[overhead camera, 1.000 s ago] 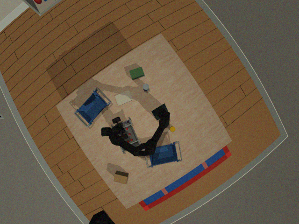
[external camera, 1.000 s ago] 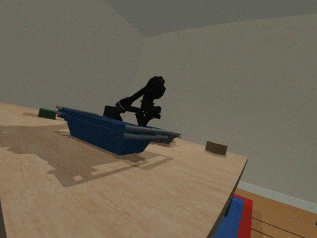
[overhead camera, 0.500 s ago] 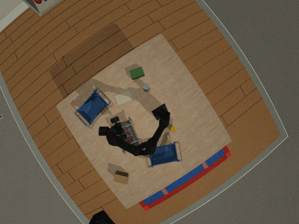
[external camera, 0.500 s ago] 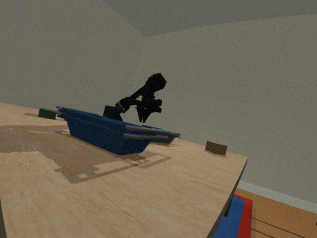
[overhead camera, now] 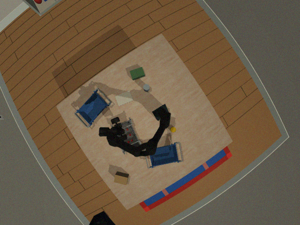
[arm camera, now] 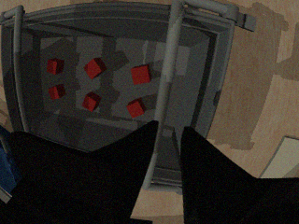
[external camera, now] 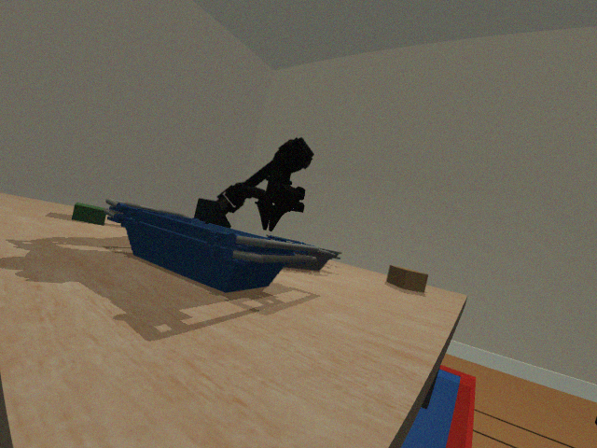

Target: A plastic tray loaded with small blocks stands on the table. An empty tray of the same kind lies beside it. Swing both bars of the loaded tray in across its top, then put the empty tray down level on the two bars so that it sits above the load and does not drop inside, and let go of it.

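My gripper tip is now 130 mm past the blue tray, 420 mm to the right of it and 40 mm above it. From my gripper tip the other things lie so: grey cylinder: 380 mm behind, 150 mm to the right, 50 mm below; pale sheet: 160 mm behind, 210 mm to the right, 80 mm below; yellow disc: 340 mm behind, 300 mm to the left, 80 mm below.
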